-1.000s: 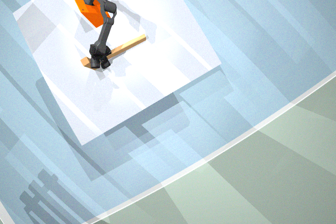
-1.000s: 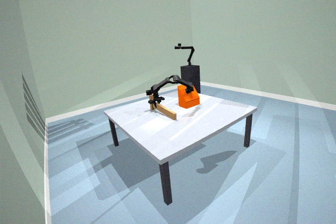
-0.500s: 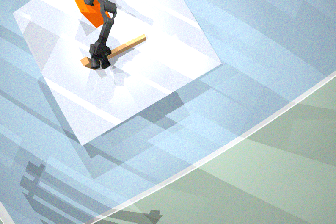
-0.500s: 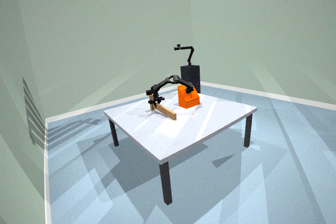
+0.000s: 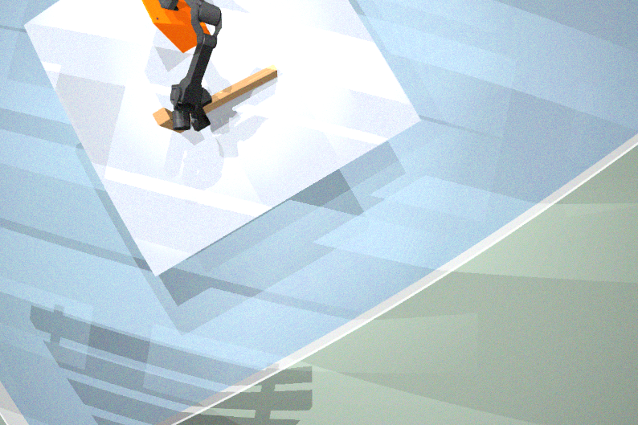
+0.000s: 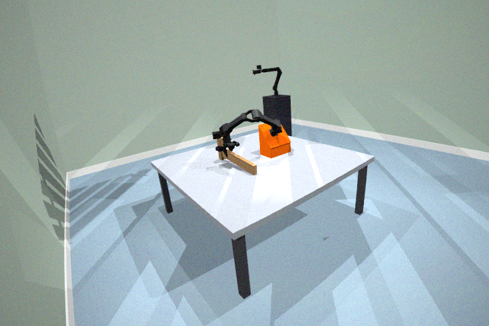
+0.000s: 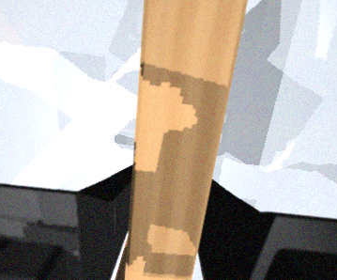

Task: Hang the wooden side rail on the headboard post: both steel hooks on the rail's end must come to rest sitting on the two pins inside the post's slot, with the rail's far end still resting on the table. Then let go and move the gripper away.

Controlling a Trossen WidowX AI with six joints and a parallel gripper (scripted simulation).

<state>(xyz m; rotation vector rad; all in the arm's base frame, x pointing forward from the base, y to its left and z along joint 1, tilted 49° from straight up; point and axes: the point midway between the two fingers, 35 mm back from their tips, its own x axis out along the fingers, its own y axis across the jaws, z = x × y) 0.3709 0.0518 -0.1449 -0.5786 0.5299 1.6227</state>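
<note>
The headboard post is 10 mm ahead of my gripper tip, 100 mm to the right of it and 50 mm above it.
</note>
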